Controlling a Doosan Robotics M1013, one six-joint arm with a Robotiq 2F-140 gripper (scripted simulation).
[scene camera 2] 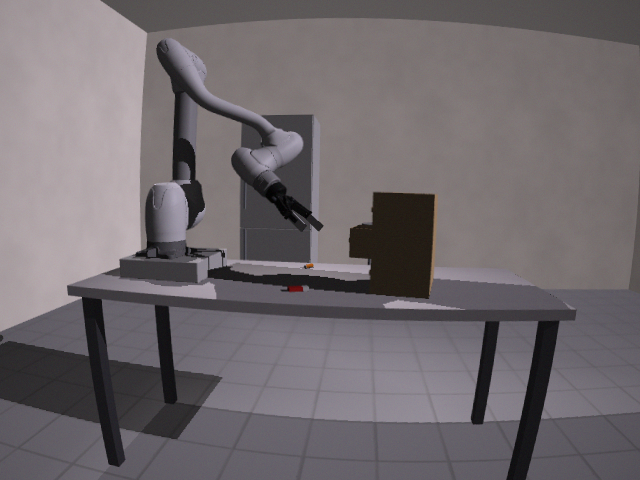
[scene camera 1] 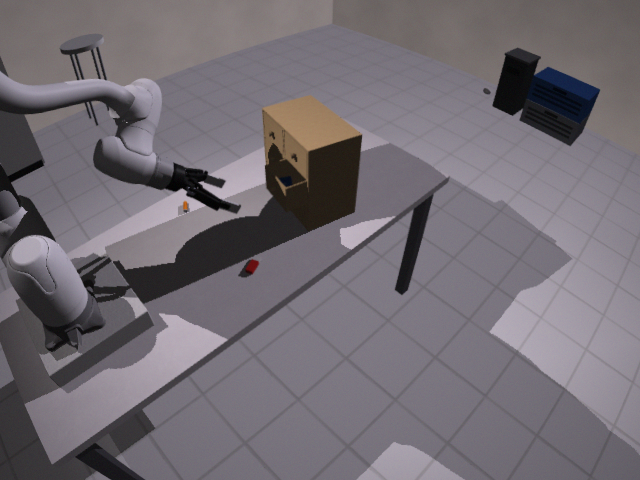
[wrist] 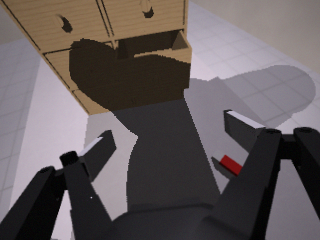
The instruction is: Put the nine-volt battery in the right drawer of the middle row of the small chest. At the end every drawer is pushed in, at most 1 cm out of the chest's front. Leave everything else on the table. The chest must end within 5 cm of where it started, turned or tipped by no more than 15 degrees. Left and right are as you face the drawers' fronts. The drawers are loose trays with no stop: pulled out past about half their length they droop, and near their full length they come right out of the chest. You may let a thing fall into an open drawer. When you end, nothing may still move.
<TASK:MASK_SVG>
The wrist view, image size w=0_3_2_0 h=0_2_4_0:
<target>my gripper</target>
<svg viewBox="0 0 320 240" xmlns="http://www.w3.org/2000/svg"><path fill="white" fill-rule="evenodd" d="M320 132L310 127L298 127L293 129L293 134L282 134L278 129L266 129L265 126L230 109L223 110L225 132L244 148L249 155L237 178L230 178L215 206L201 203L199 197L180 199L165 205L152 203L131 205L130 211L121 214L112 221L99 195L96 194L91 184L117 149L112 131L106 130L80 153L77 154L76 151L69 151L62 154L59 158L63 168L55 170L54 166L48 166L35 174L0 223L0 240L50 240L65 190L68 190L71 205L70 216L75 240L265 240L281 159L292 160L320 220Z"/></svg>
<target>drawer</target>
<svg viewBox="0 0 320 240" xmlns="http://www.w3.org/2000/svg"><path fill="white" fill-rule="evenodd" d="M181 29L116 40L115 64L128 99L189 88L192 47Z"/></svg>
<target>drawer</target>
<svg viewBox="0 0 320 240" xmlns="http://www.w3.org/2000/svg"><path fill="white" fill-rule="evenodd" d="M134 106L132 98L128 99L122 82L73 91L90 114Z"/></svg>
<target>drawer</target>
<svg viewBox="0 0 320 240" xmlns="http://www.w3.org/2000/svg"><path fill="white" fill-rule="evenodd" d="M121 80L114 62L115 50L112 41L47 52L45 55L70 89Z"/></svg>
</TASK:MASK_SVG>
